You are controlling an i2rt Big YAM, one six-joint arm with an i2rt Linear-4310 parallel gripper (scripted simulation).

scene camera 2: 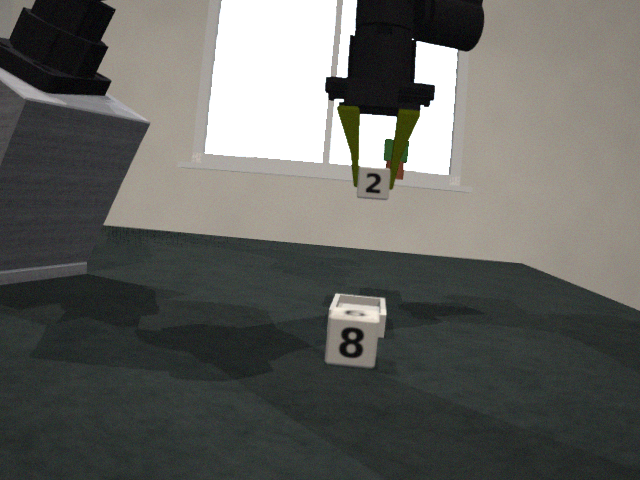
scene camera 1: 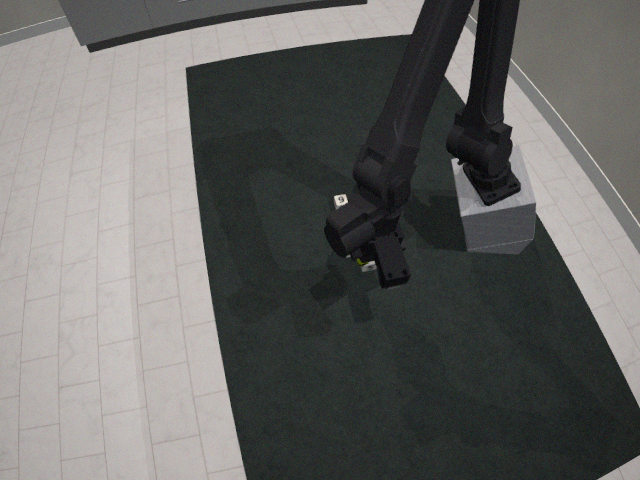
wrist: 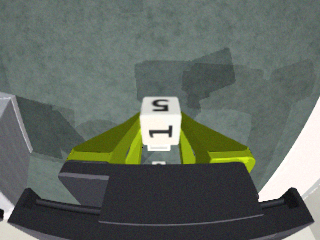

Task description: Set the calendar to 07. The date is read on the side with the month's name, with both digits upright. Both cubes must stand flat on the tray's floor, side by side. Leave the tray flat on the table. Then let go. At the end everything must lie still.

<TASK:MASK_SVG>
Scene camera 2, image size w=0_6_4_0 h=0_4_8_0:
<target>gripper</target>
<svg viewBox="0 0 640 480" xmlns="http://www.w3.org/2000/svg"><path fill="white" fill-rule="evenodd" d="M361 26L360 30L354 30L351 77L326 76L324 91L328 93L328 99L334 101L334 99L343 100L343 102L338 102L337 113L350 151L354 187L357 187L360 162L360 115L396 117L397 125L394 131L392 154L394 148L394 155L391 156L392 162L390 165L389 190L392 190L402 154L421 116L421 106L424 108L431 106L431 101L435 100L436 85L410 82L413 32L392 26L389 28L389 34L378 34L378 27L376 25Z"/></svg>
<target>white cube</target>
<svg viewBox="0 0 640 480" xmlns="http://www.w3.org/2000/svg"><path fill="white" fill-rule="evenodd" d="M334 307L328 319L325 362L333 365L373 368L375 366L379 333L379 313L377 311Z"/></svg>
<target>white cube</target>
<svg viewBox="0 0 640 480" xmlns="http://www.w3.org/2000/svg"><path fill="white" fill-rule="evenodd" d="M360 166L358 170L357 197L362 199L388 200L391 170L389 168Z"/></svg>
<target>small white tray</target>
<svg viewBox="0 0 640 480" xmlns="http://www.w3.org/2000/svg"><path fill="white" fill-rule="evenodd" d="M335 294L329 308L328 319L334 307L374 310L379 313L380 304L381 314L379 314L378 337L384 338L386 323L385 298Z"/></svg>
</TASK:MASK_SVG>
